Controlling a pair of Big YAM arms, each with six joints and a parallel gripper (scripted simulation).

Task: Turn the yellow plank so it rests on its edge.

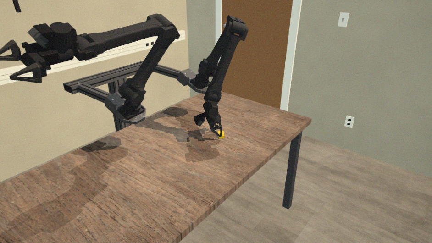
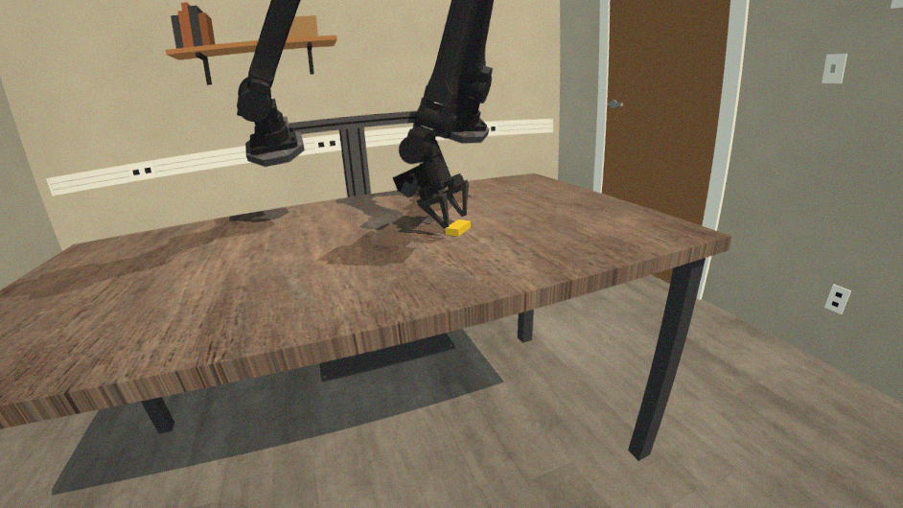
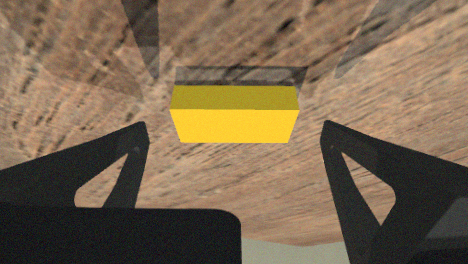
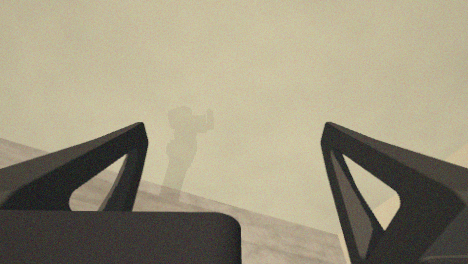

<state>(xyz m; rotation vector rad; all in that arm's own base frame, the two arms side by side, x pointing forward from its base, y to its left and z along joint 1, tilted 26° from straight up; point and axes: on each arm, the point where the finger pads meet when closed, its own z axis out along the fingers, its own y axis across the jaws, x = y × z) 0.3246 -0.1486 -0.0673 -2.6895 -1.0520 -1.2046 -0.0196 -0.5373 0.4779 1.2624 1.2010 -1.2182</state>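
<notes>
Right now my left hand is 1 cm short of the yellow plank, 1 cm to the right of it and 2 cm above it.
</notes>
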